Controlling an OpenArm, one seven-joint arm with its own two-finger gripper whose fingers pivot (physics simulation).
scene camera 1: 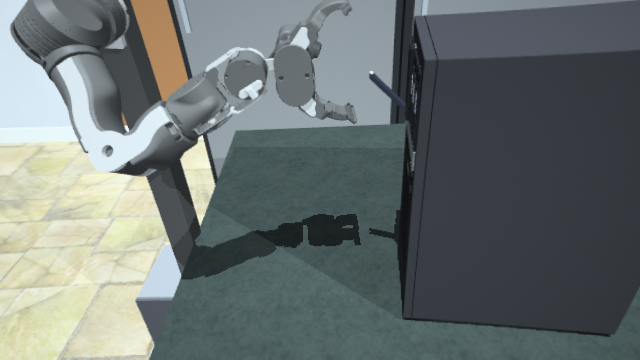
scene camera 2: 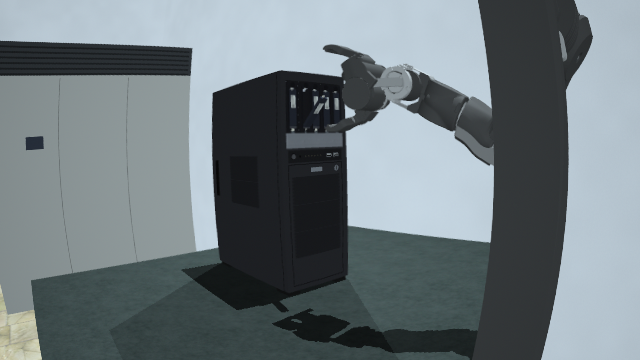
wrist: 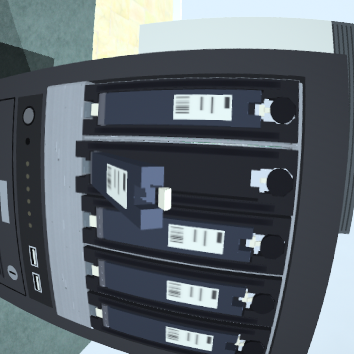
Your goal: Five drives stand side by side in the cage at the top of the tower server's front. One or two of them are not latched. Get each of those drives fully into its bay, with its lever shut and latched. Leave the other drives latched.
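The tower server [scene camera 1: 510, 175] [scene camera 2: 250, 225] [wrist: 197, 62] has five drives side by side in its top cage. The second drive from the left in scene camera 2, second from the top in the wrist view, has its lever [scene camera 1: 389, 91] [scene camera 2: 314, 113] [wrist: 131, 192] swung out, hinged at its lower end, with a white tip. How deep that drive sits is hard to tell. The levers of the first drive [wrist: 150, 107], third drive [wrist: 150, 227], fourth drive [wrist: 145, 282] and fifth drive [wrist: 145, 324] lie flat and look shut. My gripper [scene camera 1: 350, 62] [scene camera 2: 328, 88] is open and empty, in front of the cage, apart from the lever.
The tower stands on a green table [scene camera 1: 300, 175] [scene camera 2: 420, 280]. A silver strip [scene camera 2: 315, 141] [wrist: 65, 200] and a panel with a button and ports lie below the cage. A dark post [scene camera 2: 525, 200] stands at the right in scene camera 2. A grey cabinet [scene camera 2: 95, 165] stands behind the table.
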